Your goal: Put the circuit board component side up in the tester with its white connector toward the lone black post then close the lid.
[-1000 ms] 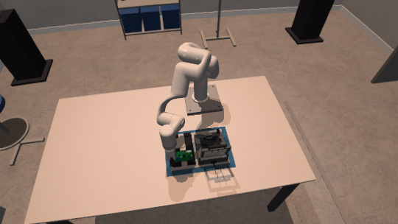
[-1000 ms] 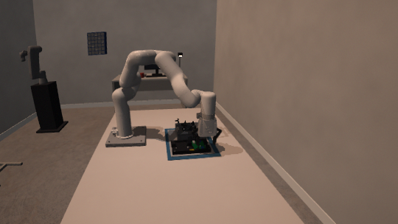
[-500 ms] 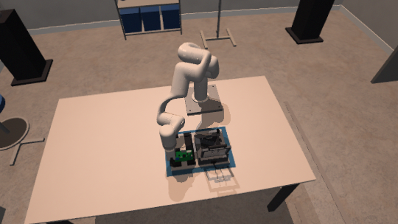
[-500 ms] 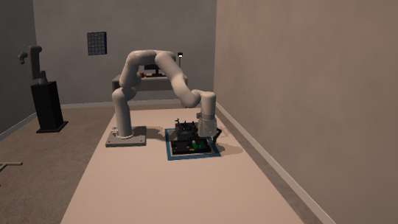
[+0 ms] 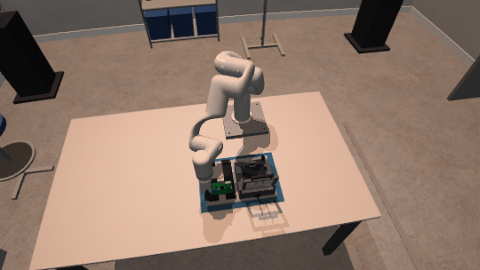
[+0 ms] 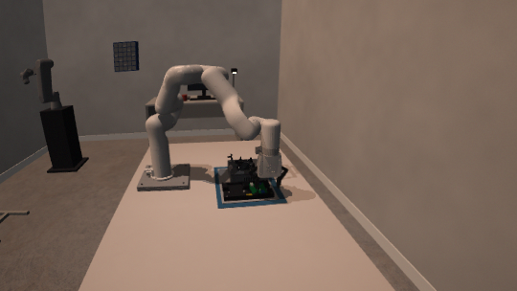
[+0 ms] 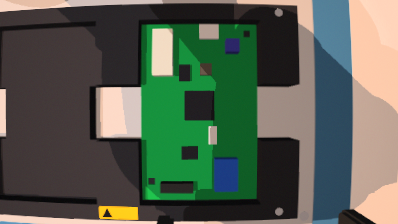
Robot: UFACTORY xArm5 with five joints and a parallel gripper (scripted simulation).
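Right now the green circuit board is 7 cm to the left of my hand, 5 cm below it and 3 cm behind it. Round my hand: lid 23 cm to the left, 12 cm above, 7 cm ahead; black post 30 cm to the left, 12 cm behind, 2 cm above.
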